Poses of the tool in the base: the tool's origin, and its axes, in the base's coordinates. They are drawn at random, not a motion.
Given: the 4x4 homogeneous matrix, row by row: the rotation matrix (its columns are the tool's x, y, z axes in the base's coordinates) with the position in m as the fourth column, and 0 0 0 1 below. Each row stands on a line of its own.
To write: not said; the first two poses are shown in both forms.
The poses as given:
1:
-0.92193 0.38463 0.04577 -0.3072
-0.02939 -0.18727 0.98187 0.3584
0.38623 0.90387 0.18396 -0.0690
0 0 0 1
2:
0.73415 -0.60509 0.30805 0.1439
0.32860 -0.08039 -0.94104 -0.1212
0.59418 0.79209 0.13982 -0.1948
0 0 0 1
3:
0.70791 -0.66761 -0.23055 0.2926
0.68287 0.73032 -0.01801 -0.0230
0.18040 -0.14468 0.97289 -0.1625
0 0 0 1
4:
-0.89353 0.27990 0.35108 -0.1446
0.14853 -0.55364 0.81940 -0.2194
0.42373 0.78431 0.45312 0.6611
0 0 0 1
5:
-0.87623 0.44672 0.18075 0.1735
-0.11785 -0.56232 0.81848 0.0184
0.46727 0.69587 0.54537 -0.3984
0 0 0 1
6:
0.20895 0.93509 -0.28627 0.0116
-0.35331 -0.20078 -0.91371 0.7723
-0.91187 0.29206 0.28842 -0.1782
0 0 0 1
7:
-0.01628 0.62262 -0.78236 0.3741
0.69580 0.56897 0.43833 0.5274
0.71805 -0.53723 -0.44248 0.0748
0 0 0 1
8:
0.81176 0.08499 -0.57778 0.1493
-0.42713 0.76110 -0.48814 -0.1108
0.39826 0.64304 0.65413 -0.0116
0 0 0 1
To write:
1: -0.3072 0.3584 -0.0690 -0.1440 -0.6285 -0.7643 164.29
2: 0.1439 -0.1212 -0.1948 0.8712 -0.1438 0.4694 95.92
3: 0.2926 -0.0230 -0.1625 -0.0894 -0.2900 0.9529 45.12
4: -0.1446 -0.2194 0.6611 -0.2277 -0.4712 -0.8521 175.58
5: 0.1735 0.0184 -0.3984 -0.1901 -0.4443 -0.8755 161.19
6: 0.0116 0.7723 -0.1782 0.6440 0.3341 -0.6882 110.59
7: 0.3741 0.5274 0.0748 -0.5446 -0.8377 0.0409 116.42
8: 0.1493 -0.1108 -0.0116 0.7162 -0.6180 -0.3243 52.16
